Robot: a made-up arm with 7 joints. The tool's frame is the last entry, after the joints. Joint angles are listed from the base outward. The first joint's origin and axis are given. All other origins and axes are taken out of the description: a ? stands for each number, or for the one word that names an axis. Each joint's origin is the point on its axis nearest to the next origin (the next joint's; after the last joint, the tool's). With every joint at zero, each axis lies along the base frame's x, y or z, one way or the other. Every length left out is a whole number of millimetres.
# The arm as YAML. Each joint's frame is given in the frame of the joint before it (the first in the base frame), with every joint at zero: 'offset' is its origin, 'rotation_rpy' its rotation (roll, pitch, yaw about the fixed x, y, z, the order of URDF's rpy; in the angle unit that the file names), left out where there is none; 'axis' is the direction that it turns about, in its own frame. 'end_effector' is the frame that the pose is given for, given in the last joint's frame.
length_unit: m
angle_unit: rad
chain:
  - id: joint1
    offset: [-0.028, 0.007, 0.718]
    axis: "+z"
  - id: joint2
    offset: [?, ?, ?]
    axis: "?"
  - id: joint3
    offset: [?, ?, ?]
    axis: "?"
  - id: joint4
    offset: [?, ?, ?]
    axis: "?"
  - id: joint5
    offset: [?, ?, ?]
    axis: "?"
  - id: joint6
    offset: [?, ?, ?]
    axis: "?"
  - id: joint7
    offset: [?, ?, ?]
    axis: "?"
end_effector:
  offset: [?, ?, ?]
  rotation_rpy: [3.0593, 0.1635, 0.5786]
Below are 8 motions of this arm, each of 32 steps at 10 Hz.
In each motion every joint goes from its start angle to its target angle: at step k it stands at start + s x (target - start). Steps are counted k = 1, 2, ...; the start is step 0. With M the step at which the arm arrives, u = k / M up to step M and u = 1 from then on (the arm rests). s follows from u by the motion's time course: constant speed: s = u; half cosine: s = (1 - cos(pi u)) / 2; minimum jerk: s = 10 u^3 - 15 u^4 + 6 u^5.
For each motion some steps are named. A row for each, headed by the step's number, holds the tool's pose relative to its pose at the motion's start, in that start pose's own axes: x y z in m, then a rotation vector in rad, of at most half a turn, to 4 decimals.
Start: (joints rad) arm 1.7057 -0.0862 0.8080 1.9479 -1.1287 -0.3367 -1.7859
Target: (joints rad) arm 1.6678 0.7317 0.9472 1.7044 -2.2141 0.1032 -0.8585
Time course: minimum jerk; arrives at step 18
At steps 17, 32:
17: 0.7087 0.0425 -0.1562 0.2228 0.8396 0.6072
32: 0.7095 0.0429 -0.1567 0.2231 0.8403 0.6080

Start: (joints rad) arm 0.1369 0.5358 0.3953 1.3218 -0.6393 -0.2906 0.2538
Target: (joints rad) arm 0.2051 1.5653 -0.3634 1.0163 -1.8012 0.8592 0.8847
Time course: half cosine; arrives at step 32
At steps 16, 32:
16: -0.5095 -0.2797 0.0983 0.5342 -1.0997 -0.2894
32: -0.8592 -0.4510 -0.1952 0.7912 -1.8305 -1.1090

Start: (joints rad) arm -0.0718 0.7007 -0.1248 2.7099 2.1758 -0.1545 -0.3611
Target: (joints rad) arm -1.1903 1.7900 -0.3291 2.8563 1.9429 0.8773 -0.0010
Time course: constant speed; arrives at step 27
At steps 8, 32:
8: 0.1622 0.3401 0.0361 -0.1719 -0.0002 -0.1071
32: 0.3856 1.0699 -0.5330 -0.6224 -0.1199 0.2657

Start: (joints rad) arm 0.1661 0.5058 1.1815 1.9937 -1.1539 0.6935 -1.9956
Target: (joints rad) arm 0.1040 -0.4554 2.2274 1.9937 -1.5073 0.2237 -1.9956
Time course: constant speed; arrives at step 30
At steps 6, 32:
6: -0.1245 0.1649 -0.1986 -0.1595 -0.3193 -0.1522
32: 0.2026 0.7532 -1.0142 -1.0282 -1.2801 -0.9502

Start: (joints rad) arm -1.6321 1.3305 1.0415 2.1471 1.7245 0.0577 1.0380
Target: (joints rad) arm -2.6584 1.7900 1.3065 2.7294 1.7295 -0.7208 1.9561
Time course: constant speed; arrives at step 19
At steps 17, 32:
17: 0.2272 -0.4658 -0.8581 1.6814 -0.4146 1.4088
32: 0.2698 -0.4319 -0.9699 1.8580 -0.5563 1.5901

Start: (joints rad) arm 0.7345 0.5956 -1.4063 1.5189 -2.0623 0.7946 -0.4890
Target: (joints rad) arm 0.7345 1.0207 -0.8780 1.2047 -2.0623 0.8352 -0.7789
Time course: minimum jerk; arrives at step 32
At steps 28, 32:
28: 0.2353 0.2795 -0.4727 -0.7217 0.0593 -0.6548
32: 0.2403 0.2800 -0.4810 -0.7334 0.0594 -0.6670

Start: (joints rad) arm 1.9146 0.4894 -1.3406 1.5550 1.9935 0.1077 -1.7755
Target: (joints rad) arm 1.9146 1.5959 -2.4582 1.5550 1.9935 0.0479 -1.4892
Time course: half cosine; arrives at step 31
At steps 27, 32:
27: 0.2451 -0.0297 -0.2951 -1.1238 0.0684 -0.6721
32: 0.2605 -0.0532 -0.3153 -1.1652 0.1062 -0.6975

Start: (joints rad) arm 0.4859 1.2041 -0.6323 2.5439 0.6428 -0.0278 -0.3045
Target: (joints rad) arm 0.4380 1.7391 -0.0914 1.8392 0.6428 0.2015 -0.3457
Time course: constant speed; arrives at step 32
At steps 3, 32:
3: -0.0683 -0.0638 0.0304 0.0927 -0.1087 -0.0033
32: -0.7219 -0.6340 -0.2255 1.0330 -1.1597 -0.0697

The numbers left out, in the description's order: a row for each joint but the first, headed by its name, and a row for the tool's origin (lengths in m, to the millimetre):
joint2: xyz -0.027 -0.01 0.0, axis +y
joint3: xyz -0.01 0.0 0.442, axis +z
joint4: xyz 0.038 0.004 0.0, axis -y
joint5: xyz 0.079 0.0 -0.463, axis -z
joint6: xyz -0.004 -0.03 0.0, axis +y
joint7: xyz 0.11 0.0 -0.116, axis -z
tool: xyz -0.01 -0.027 0.0

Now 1 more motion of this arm.
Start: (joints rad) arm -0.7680 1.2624 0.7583 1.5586 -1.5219 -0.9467 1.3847
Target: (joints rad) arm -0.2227 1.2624 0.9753 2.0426 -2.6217 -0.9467 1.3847
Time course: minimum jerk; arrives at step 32
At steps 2, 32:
2: 0.0001 -0.0006 0.0008 0.0020 -0.0010 -0.0026
32: -0.0270 -0.2808 0.2511 0.7165 -0.2904 -1.1752

